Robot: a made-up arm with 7 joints.
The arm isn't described. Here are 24 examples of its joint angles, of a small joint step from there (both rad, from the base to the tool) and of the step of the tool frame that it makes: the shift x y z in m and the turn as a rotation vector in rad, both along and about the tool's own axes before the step.
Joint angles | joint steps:
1: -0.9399 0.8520 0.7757 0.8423 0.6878 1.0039 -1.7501 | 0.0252 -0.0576 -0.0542 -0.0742 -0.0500 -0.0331 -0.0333
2: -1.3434 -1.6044 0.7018 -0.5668 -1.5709 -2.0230 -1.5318 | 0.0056 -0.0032 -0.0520 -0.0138 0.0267 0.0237 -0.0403
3: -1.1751 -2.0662 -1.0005 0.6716 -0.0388 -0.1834 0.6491 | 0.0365 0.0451 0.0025 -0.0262 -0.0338 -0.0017 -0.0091
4: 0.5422 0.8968 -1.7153 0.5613 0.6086 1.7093 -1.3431 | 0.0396 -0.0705 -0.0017 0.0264 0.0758 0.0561 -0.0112
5: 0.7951 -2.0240 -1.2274 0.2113 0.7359 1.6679 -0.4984 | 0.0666 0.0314 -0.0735 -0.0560 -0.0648 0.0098 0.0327
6: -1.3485 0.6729 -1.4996 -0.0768 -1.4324 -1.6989 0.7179 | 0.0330 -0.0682 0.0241 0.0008 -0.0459 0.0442 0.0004
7: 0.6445 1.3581 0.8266 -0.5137 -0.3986 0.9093 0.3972 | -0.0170 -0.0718 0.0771 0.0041 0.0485 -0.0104 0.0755
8: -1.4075 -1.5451 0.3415 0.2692 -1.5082 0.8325 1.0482 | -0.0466 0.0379 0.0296 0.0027 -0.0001 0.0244 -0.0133
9: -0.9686 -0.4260 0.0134 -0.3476 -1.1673 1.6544 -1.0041 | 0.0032 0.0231 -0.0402 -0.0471 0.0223 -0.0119 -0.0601
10: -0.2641 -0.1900 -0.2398 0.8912 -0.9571 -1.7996 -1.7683 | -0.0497 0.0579 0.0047 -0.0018 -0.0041 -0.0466 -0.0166
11: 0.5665 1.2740 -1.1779 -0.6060 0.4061 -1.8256 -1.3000 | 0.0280 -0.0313 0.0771 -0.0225 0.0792 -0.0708 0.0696
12: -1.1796 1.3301 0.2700 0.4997 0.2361 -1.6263 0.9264 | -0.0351 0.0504 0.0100 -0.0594 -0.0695 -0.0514 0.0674
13: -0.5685 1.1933 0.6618 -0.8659 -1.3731 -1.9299 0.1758 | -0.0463 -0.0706 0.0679 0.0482 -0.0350 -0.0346 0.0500
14: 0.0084 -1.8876 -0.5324 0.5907 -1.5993 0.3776 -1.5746 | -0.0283 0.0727 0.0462 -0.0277 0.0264 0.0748 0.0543
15: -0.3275 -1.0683 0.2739 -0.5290 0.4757 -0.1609 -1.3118 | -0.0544 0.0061 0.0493 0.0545 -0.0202 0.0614 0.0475
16: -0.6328 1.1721 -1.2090 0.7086 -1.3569 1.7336 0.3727 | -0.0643 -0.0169 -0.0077 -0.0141 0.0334 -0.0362 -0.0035
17: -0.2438 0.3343 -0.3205 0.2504 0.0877 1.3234 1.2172 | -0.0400 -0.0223 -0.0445 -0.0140 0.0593 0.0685 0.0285
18: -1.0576 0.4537 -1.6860 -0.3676 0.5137 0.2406 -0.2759 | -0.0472 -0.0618 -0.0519 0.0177 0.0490 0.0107 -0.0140
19: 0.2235 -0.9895 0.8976 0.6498 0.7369 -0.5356 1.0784 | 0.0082 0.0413 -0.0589 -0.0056 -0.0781 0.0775 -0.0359
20: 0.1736 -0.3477 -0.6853 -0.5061 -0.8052 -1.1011 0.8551 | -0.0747 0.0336 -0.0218 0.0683 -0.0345 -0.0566 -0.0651
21: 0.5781 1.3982 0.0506 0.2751 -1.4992 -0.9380 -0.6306 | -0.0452 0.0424 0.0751 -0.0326 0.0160 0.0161 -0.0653
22: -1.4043 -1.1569 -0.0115 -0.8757 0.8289 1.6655 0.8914 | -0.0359 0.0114 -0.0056 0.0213 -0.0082 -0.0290 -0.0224
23: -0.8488 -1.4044 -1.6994 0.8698 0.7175 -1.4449 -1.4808 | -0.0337 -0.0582 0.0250 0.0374 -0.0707 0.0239 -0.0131
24: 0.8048 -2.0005 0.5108 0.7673 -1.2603 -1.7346 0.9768 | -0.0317 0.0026 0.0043 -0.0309 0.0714 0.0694 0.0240
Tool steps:
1: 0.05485 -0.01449 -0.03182 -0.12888 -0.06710 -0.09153
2: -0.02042 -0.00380 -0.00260 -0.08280 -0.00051 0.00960
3: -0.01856 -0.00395 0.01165 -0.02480 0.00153 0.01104
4: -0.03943 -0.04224 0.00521 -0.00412 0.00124 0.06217
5: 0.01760 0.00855 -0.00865 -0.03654 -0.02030 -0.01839
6: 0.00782 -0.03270 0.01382 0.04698 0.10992 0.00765
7: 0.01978 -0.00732 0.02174 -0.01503 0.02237 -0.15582
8: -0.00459 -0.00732 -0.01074 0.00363 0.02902 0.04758
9: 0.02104 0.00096 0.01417 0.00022 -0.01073 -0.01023
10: 0.00902 -0.00444 -0.01647 0.03589 0.00610 0.03219
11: 0.02383 0.00705 0.00742 0.01501 0.00882 -0.16823
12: 0.02990 0.01016 0.02428 0.15099 0.02444 -0.06249
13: 0.02426 -0.00189 -0.00209 0.08222 0.09575 -0.00286
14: 0.00014 -0.00662 0.04724 0.11612 -0.02330 0.02695
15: 0.00361 -0.00439 -0.00398 -0.00702 -0.04293 0.08003
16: -0.05534 -0.02337 0.01334 0.01862 0.03712 0.01340
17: 0.02966 0.00687 0.01103 -0.00575 0.03748 0.00089
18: 0.02744 0.01043 0.02060 -0.00724 0.05768 0.09399
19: -0.02978 -0.00413 -0.01875 -0.03341 0.13481 0.12414
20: 0.04001 -0.02271 -0.02040 -0.04064 0.06793 -0.08118
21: 0.00592 -0.03513 0.01718 -0.07960 0.07257 0.16195
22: 0.00899 0.00206 -0.00785 -0.02332 0.02009 0.02093
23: 0.03689 -0.00554 0.01478 0.02408 -0.12823 0.02165
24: -0.00534 -0.01829 0.00569 -0.02963 -0.02300 0.03408
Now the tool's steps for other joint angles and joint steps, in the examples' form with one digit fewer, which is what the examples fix.
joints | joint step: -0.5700 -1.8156 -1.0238 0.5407 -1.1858 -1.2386 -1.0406 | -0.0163 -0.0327 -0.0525 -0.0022 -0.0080 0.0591 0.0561
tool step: -0.0140 0.0072 -0.0172 0.0783 -0.0520 -0.0282
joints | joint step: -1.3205 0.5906 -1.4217 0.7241 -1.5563 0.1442 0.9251 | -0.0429 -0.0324 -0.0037 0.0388 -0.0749 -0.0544 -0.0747
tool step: 0.0130 -0.0134 0.0434 0.0427 0.0446 0.1191
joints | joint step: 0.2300 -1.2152 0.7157 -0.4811 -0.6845 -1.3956 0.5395 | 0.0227 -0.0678 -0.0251 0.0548 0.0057 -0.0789 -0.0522
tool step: -0.0006 0.0103 -0.0045 -0.0343 -0.0832 0.0126
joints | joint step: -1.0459 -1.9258 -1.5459 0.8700 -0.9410 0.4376 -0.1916 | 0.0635 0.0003 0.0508 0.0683 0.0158 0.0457 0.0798
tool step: -0.0074 -0.0245 0.0683 0.0766 0.1679 0.0417
